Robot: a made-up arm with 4 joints.
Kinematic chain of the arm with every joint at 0, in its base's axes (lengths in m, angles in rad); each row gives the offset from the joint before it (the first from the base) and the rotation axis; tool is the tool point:
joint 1: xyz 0 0 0.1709 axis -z
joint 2: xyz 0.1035 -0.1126 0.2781 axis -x
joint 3: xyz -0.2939 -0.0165 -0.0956 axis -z
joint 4: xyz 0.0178 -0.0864 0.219 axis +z
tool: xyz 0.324 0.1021 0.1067
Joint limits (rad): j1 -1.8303..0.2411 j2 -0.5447..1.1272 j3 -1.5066..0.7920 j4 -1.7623..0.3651
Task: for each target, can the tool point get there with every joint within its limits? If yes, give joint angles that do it. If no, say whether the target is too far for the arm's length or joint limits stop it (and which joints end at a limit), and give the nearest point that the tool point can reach.
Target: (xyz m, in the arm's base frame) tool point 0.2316 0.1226 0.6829
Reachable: yes | joints -1.0355 0.1053 -0.8046 -1.0656
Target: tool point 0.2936 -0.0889 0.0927
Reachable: no: joint limits stop it (at a limit: joint 1, joint 2, joint 3) | nearest point 0.1910 0.1495 0.3467 | short by 0.363 m
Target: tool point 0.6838 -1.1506 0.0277
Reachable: no: too far | nearest point 0.3536 -0.5950 0.4437 | short by 0.769 m
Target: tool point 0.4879 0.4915 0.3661
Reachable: no: joint limits stop it (at a limit: joint 1, joint 2) | nearest point 0.4253 0.2588 0.4970 | short by 0.274 m
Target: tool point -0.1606 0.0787 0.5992
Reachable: yes | joints -1.3000 0.3061 -0.6797 0.1116
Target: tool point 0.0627 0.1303 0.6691
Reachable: yes | joints -1.3537 0.5291 0.2356 0.1143
